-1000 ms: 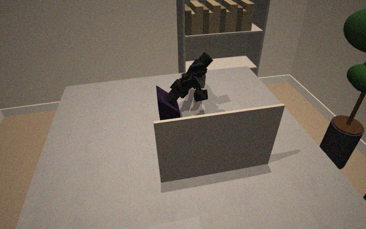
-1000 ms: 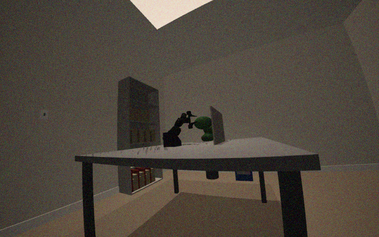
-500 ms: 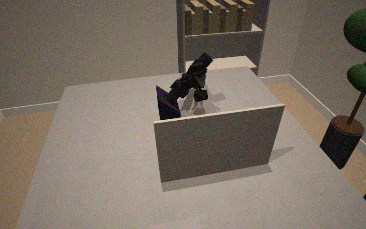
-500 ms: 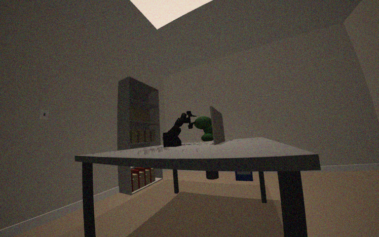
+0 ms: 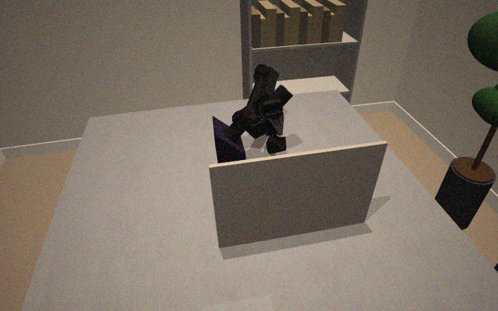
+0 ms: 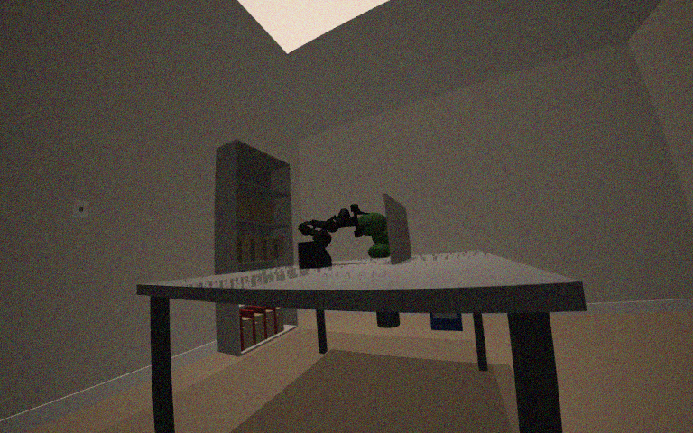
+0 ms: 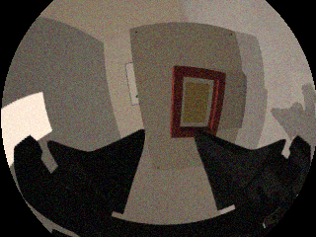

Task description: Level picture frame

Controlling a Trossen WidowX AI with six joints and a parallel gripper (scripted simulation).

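My gripper tip is 14 cm short of the dark red picture frame, 8 cm above it and 1 cm to the right of it. Round my gripper tip: wall panel: 14 cm ahead, 9 cm below, 2 cm to the left.
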